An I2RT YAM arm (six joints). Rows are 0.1 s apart.
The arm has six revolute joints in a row. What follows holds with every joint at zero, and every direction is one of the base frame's.
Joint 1 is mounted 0.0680 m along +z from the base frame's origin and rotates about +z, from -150.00 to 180.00 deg.
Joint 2 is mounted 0.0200 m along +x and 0.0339 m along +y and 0.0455 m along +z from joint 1 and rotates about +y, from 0.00 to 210.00 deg.
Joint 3 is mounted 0.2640 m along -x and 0.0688 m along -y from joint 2 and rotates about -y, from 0.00 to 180.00 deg.
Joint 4 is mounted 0.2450 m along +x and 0.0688 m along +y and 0.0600 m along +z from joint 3 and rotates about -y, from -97.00 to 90.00 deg.
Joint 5 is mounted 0.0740 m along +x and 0.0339 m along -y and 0.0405 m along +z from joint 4 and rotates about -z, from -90.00 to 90.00 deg.
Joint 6 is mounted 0.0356 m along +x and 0.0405 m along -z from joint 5 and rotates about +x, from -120.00 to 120.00 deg.
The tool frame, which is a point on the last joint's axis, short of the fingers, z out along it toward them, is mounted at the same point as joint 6; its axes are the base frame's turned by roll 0.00, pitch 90.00 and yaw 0.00 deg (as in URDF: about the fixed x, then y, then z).
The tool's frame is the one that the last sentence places.
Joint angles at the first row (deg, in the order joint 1, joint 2, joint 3, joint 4, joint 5, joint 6):
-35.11, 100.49, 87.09, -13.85, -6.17, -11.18
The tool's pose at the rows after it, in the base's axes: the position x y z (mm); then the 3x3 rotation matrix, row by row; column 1 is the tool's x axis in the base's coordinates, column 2 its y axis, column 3 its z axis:
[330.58, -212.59, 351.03], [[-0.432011, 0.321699, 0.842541], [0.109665, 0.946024, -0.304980], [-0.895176, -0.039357, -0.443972]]
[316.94, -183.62, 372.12], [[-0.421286, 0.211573, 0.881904], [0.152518, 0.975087, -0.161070], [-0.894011, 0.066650, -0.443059]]
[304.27, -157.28, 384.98], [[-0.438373, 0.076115, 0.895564], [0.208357, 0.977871, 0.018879], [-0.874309, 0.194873, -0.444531]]
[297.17, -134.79, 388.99], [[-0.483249, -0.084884, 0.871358], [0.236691, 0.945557, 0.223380], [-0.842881, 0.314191, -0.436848]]
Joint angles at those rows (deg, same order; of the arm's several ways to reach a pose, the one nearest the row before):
-33.87, 95.44, 87.18, -18.79, -12.49, -8.82
-31.92, 90.63, 87.18, -24.54, -19.24, -5.67
-30.11, 86.98, 87.18, -30.35, -27.75, -2.57
-28.21, 85.12, 87.18, -35.46, -37.50, -1.43

